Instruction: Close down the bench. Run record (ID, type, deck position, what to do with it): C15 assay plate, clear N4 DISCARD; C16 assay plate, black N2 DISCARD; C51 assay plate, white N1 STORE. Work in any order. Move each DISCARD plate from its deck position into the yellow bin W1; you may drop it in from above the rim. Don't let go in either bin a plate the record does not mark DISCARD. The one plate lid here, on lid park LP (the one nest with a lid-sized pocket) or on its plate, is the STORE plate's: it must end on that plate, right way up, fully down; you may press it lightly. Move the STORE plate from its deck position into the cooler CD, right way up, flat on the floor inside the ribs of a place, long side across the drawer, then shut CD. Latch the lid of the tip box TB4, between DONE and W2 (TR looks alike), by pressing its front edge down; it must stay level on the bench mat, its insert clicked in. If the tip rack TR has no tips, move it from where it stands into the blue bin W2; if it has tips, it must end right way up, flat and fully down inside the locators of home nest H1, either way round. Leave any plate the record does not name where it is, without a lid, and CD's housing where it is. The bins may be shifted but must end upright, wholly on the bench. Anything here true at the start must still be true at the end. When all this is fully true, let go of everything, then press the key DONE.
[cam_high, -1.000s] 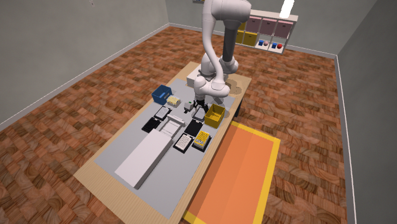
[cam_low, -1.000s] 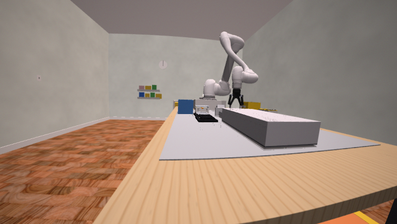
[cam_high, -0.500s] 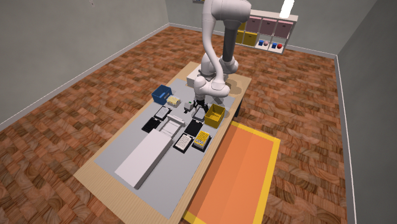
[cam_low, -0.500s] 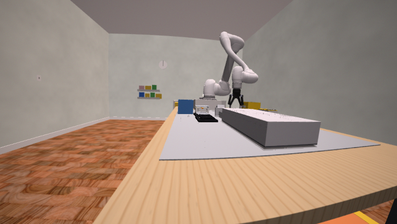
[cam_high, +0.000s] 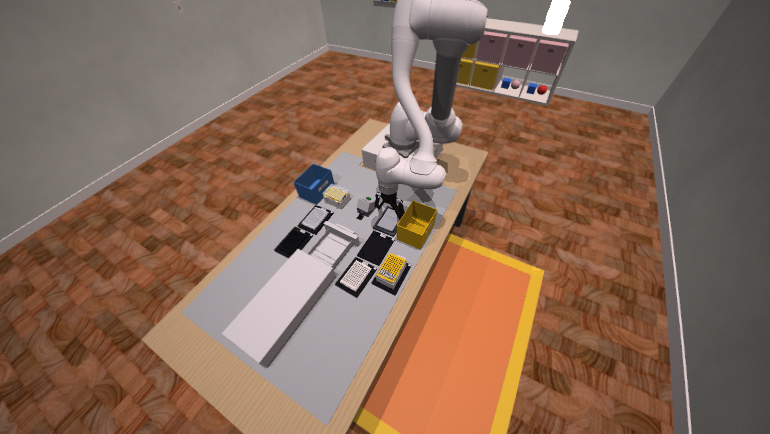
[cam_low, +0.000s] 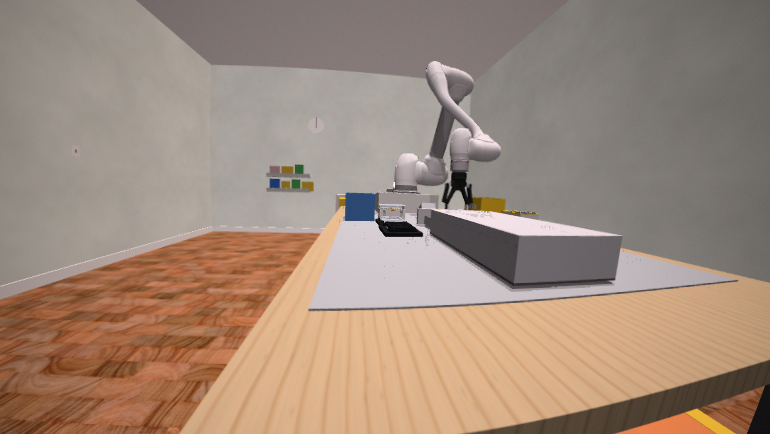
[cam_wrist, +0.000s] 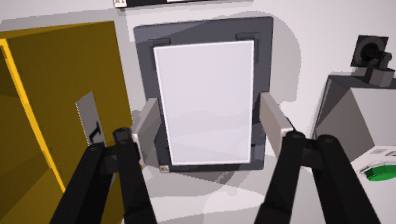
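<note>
My hand is 2 cm above the plate lid. Also, from my hand: grey lid park: 3 cm below; then yellow bin W1: 3 cm behind, 15 cm to the left; then done key: 2 cm behind, 15 cm to the right, 3 cm above.
</note>
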